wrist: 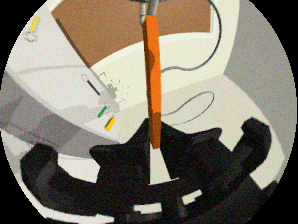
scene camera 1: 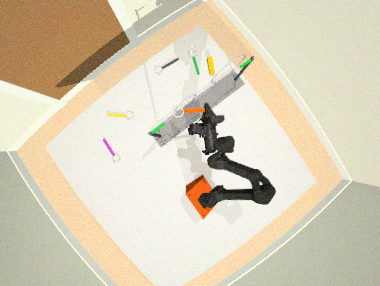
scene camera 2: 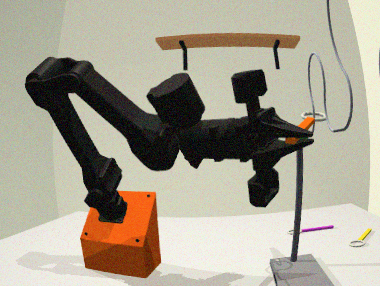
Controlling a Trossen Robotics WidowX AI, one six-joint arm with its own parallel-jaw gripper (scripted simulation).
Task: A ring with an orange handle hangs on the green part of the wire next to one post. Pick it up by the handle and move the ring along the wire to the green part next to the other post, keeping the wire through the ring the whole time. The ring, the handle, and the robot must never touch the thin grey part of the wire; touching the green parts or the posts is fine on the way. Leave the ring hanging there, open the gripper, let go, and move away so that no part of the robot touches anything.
Labels:
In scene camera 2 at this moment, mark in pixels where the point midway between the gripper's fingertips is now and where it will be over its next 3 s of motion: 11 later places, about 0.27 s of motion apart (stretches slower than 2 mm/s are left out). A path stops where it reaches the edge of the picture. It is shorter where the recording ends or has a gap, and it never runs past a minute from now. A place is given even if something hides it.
My gripper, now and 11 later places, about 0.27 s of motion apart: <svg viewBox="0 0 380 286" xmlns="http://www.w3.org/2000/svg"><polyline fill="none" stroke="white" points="313,137 315,157 316,174 314,186 311,195 308,200 305,204 302,206 300,205 298,205 296,204 295,203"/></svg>

